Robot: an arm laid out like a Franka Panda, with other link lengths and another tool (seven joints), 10 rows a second.
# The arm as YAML. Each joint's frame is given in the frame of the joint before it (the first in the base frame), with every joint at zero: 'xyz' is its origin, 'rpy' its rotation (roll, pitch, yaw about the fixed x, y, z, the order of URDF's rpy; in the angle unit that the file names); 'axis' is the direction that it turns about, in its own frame. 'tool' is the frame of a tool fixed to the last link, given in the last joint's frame.
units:
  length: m
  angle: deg
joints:
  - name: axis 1
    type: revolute
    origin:
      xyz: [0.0, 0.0, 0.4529]
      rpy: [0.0, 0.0, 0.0]
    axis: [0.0, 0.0, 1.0]
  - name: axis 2
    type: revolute
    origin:
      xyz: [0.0, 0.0, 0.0]
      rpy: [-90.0, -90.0, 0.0]
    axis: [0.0, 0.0, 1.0]
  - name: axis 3
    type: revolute
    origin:
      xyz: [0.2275, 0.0, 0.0]
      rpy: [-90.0, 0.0, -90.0]
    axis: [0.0, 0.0, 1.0]
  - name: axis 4
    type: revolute
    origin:
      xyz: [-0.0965, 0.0, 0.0]
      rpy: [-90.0, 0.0, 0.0]
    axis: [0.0, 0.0, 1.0]
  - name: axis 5
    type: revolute
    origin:
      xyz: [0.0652, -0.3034, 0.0]
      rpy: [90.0, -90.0, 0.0]
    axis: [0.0, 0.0, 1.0]
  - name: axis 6
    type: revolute
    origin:
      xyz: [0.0, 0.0, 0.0]
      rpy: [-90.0, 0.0, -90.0]
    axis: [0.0, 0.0, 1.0]
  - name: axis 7
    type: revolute
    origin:
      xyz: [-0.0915, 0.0, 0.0]
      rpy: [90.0, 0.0, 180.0]
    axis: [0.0, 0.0, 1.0]
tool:
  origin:
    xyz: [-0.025, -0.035, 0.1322]
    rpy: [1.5, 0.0, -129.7]
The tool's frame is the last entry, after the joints.
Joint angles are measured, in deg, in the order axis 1, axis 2, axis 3, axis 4, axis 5, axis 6, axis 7. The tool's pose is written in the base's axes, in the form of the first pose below.
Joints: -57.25, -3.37, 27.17, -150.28, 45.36, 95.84, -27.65
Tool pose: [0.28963 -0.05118 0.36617 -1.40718 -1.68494 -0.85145]
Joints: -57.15, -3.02, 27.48, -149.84, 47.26, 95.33, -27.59
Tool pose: [0.29501 -0.04829 0.36890 -1.40590 -1.66596 -0.88634]
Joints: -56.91, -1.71, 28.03, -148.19, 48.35, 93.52, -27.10
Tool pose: [0.30283 -0.04354 0.37353 -1.37179 -1.64372 -0.91206]
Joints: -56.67, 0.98, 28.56, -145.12, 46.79, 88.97, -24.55
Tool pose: [0.30879 -0.03761 0.37962 -1.29431 -1.59171 -0.88544]
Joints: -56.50, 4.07, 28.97, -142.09, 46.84, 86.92, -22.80
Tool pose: [0.31958 -0.03568 0.38203 -1.25610 -1.55241 -0.89181]
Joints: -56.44, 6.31, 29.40, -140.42, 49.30, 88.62, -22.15
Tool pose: [0.33368 -0.03613 0.37968 -1.28153 -1.53000 -0.93999]
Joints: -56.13, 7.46, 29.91, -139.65, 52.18, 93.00, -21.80
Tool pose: [0.34863 -0.03755 0.37471 -1.35168 -1.53342 -0.98356]
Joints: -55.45, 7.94, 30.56, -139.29, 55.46, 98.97, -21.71
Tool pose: [0.36464 -0.03872 0.36952 -1.44662 -1.55268 -1.02366]
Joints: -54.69, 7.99, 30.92, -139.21, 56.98, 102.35, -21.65
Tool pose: [0.37260 -0.03739 0.36694 -1.49541 -1.57048 -1.03435]
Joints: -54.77, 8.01, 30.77, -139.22, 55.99, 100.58, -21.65
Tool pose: [0.36849 -0.03579 0.36800 -1.46288 -1.56673 -1.02207]
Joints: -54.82, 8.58, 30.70, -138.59, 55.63, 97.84, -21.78
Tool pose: [0.36678 -0.03294 0.37151 -1.41189 -1.55014 -1.02841]
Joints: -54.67, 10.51, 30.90, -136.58, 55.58, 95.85, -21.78
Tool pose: [0.37220 -0.03033 0.37427 -1.36183 -1.53607 -1.04729]
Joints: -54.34, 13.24, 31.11, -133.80, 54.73, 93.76, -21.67
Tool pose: [0.37882 -0.02768 0.37572 -1.30034 -1.52873 -1.05668]
